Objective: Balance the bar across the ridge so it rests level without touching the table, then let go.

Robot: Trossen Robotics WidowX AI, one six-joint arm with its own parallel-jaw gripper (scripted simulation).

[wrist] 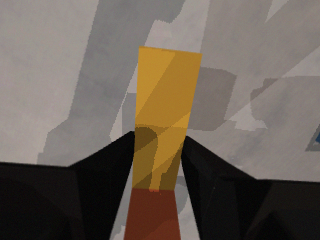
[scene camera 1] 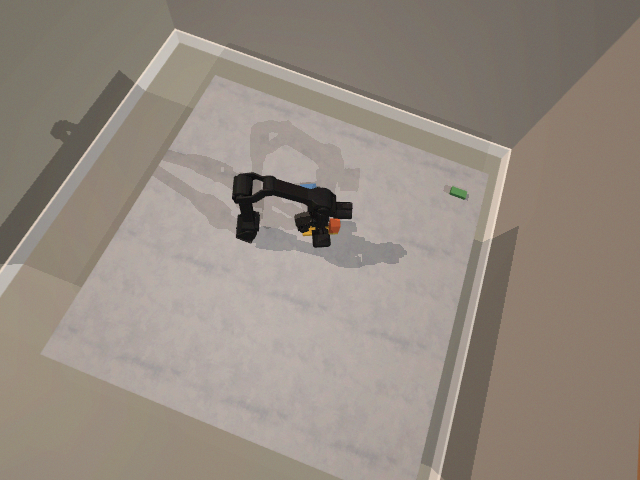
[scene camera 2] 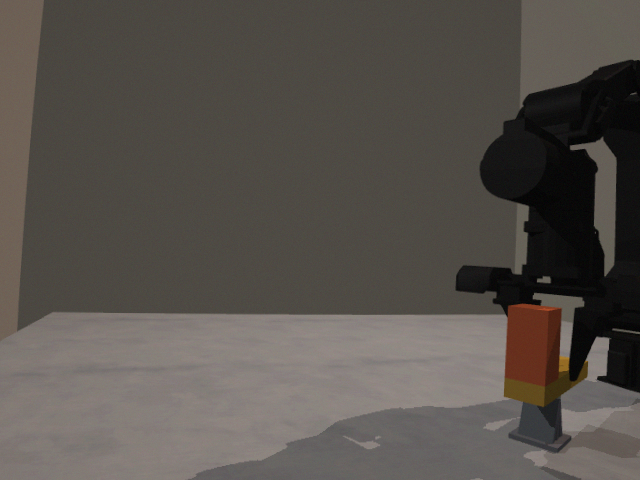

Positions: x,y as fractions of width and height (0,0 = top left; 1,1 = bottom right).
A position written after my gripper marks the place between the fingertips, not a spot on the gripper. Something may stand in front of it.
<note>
I see my gripper (scene camera 2: 0.86,0.78), a yellow bar (wrist: 0.52,0.34) and a grey ridge (scene camera 2: 0.84,0.88).
My gripper shows as well in the wrist view (wrist: 0.50,0.58) and in scene camera 1 (scene camera 1: 0.50,0.48).
</note>
